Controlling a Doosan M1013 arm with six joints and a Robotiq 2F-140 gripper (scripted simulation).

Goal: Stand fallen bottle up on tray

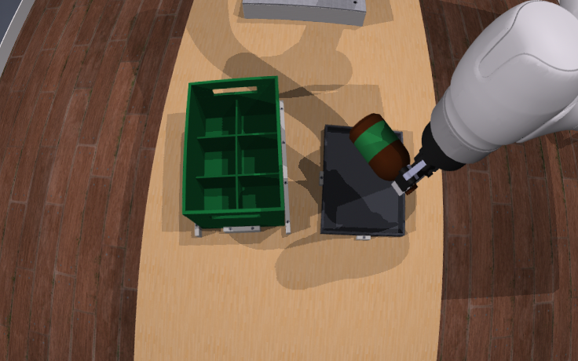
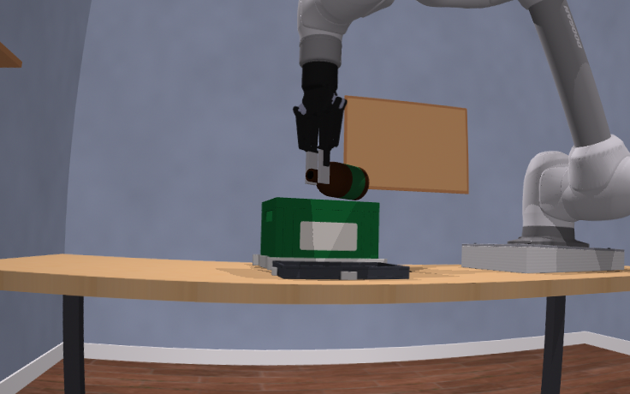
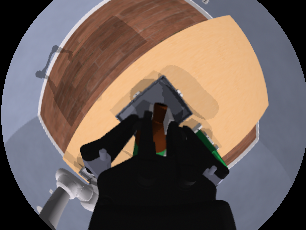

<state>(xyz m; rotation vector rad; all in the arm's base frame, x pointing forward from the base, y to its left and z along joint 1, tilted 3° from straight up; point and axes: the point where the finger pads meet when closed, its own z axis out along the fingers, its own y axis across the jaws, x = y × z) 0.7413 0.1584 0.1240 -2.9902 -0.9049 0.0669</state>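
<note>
Right now the brown bottle is 5 cm behind my hand, 3 cm to the right of it and 2 cm below it. The rest, counted from my hand: dark tray: 6 cm behind, 4 cm to the right, 21 cm below; then green crate: 9 cm behind, 32 cm to the right, 14 cm below.
</note>
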